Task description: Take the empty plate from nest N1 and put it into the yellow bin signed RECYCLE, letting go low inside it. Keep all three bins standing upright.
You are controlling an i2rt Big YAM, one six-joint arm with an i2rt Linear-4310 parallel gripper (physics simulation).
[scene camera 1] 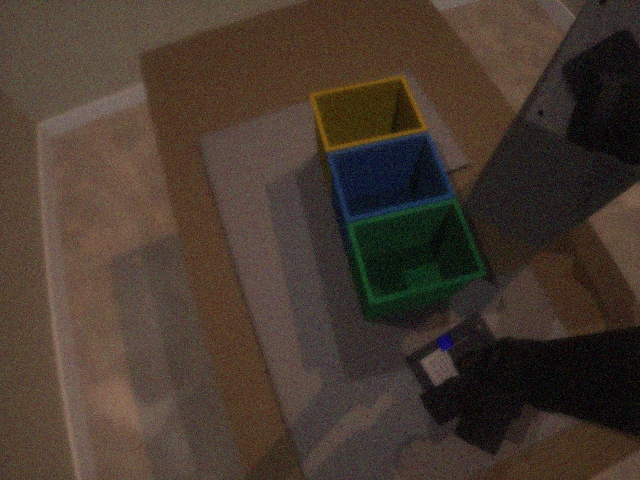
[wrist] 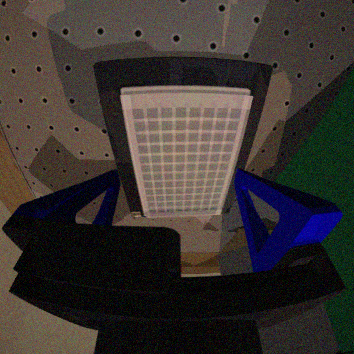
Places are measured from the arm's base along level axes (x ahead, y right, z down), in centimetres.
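Pixels of known places: gripper, fingertip midpoint: (wrist: pixel 176 175); arm's base, origin of the base link: (scene camera 1: pixel 613 87).
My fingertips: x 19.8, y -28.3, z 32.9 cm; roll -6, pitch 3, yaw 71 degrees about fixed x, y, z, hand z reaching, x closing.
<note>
For each thing: its middle in the pictures, then the offset to it from my fingertips. Level surfaces: height alone.
- pale plate, body centre: (wrist: pixel 184 166) (scene camera 1: pixel 462 362) dx +0.2, dy +0.6, dz +1.1 cm
- dark nest frame, body centre: (wrist: pixel 182 158) (scene camera 1: pixel 460 363) dx +0.2, dy +0.6, dz +2.3 cm
- yellow bin, body centre: (scene camera 1: pixel 364 141) dx +7.9, dy +44.8, dz -6.0 cm
- blue bin, body centre: (scene camera 1: pixel 383 199) dx +7.5, dy +31.5, dz -6.0 cm
- green bin, body centre: (scene camera 1: pixel 405 266) dx +7.1, dy +18.3, dz -6.0 cm
- grey perforated board, its level: dz +3.0 cm
The pale plate (scene camera 1: pixel 439 366) (wrist: pixel 186 155), with a grid of wells, lies flat in a dark nest frame (scene camera 1: pixel 417 366) (wrist: pixel 108 95); no N1 label is readable. My gripper (scene camera 1: pixel 444 374) (wrist: pixel 176 175) is open and empty. Its blue fingers stand apart towards the two long sides of the plate, near its lower end in the wrist view; their height over it is hard to tell. In scene camera 1, one blue fingertip shows and the arm hides the other. The yellow bin (scene camera 1: pixel 356 114) stands upright at the far end of the bin row; its sign does not show.
The blue bin (scene camera 1: pixel 382 178) and the green bin (scene camera 1: pixel 408 248) (wrist: pixel 320 150) stand upright in line with the yellow one, the green nearest the nest. All stand on a grey perforated board (scene camera 1: pixel 242 206) (wrist: pixel 155 15). A large grey beam (scene camera 1: pixel 537 180) rises at right.
</note>
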